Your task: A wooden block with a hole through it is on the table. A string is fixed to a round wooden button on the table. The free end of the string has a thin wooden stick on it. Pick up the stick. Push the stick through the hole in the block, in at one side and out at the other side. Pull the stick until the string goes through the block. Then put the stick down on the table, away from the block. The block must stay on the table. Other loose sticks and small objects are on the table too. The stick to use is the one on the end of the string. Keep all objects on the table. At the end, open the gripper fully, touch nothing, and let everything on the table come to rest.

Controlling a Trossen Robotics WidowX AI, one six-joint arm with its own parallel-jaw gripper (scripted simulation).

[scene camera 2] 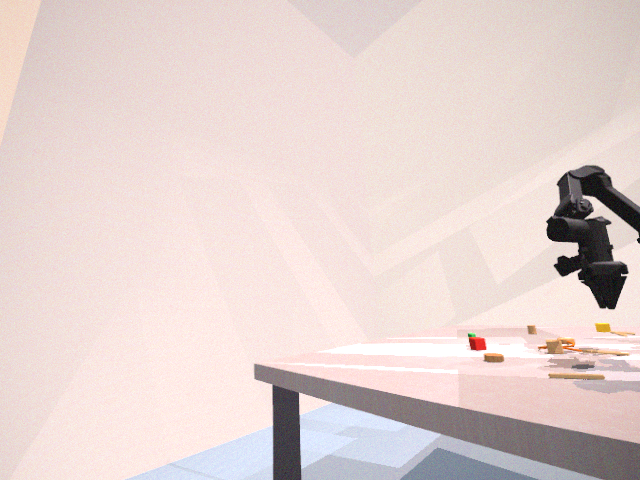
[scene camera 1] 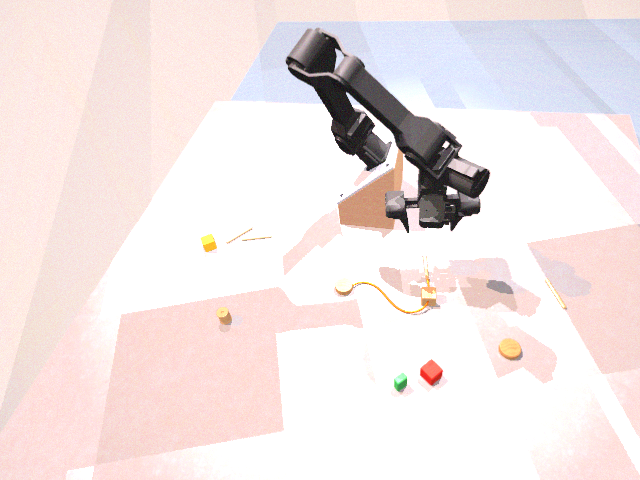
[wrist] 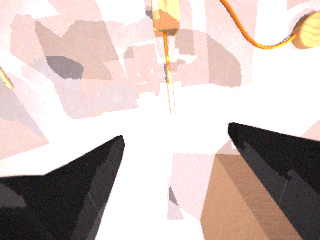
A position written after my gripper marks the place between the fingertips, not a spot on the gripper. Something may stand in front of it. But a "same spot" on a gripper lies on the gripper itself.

Scene:
my gripper: scene camera 2; scene camera 1; wrist 174, 133
same spot on my gripper: (scene camera 1: 458, 215) = (scene camera 2: 589, 279)

